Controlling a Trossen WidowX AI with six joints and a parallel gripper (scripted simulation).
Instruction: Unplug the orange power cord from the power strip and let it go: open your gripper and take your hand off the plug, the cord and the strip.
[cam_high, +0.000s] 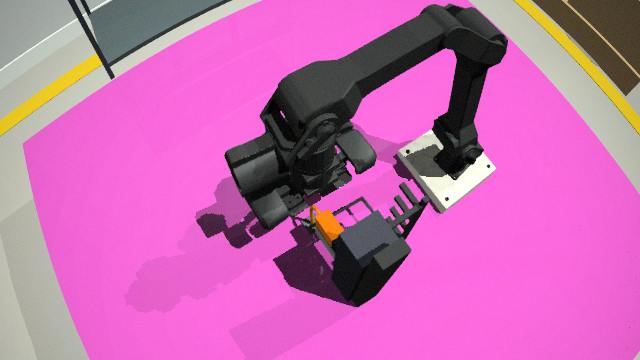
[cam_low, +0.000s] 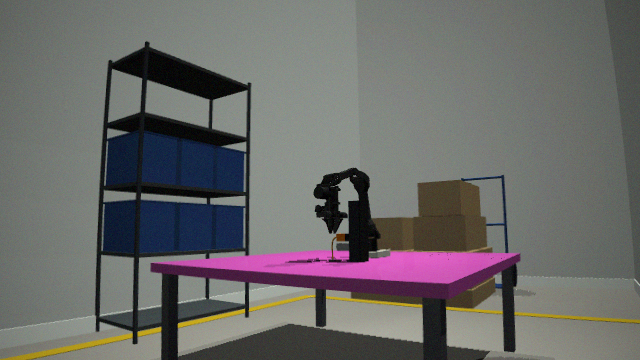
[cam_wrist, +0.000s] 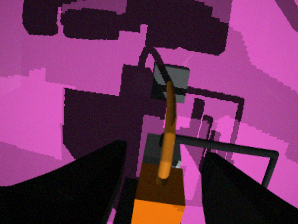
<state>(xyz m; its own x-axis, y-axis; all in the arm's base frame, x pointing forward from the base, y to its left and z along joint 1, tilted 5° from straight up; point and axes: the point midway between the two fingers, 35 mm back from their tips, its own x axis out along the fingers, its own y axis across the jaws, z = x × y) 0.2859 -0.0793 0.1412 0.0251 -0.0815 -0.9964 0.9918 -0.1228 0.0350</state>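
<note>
Now: gripper tip 7 cm to the right of the orange plug and 1 cm above it. From my gripper tip the other things lie so: power strip: 14 cm to the left, 2 cm ahead, 1 cm above.
</note>
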